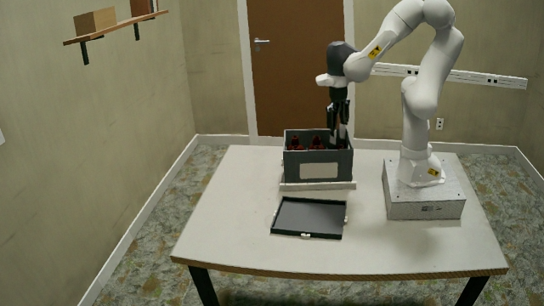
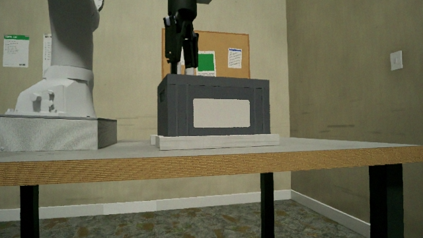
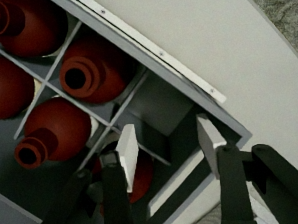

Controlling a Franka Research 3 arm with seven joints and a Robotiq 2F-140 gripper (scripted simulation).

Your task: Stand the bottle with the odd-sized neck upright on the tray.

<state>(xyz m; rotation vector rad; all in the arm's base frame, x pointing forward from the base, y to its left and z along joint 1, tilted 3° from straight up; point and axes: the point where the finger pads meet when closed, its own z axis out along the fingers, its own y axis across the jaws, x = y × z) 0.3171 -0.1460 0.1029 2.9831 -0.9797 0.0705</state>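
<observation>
The dark grey crate is 90 mm below my hand, 80 mm ahead of it and 60 mm to the left of it. Also, from my hand: dark tray: 340 mm to the left, 160 mm below, 70 mm ahead.
</observation>
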